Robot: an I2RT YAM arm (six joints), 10 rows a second.
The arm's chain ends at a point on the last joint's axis. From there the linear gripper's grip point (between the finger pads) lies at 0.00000 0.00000 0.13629 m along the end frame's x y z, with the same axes.
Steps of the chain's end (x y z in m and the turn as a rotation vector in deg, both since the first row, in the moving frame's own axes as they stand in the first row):
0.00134, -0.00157, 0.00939, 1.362, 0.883, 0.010
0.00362, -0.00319, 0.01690, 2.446, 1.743, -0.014
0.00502, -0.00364, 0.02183, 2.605, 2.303, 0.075
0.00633, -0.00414, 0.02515, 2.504, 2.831, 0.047
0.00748, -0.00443, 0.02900, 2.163, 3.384, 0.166
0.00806, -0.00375, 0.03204, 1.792, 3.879, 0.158
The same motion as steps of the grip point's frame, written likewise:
0.00344, -0.00481, 0.00934, 1.362, 0.883, 0.010
0.00776, -0.00901, 0.01671, 2.446, 1.743, -0.014
0.01050, -0.00983, 0.02158, 2.605, 2.303, 0.075
0.01306, -0.01009, 0.02485, 2.504, 2.831, 0.047
0.01553, -0.00956, 0.02867, 2.163, 3.384, 0.166
0.01728, -0.00800, 0.03166, 1.792, 3.879, 0.158

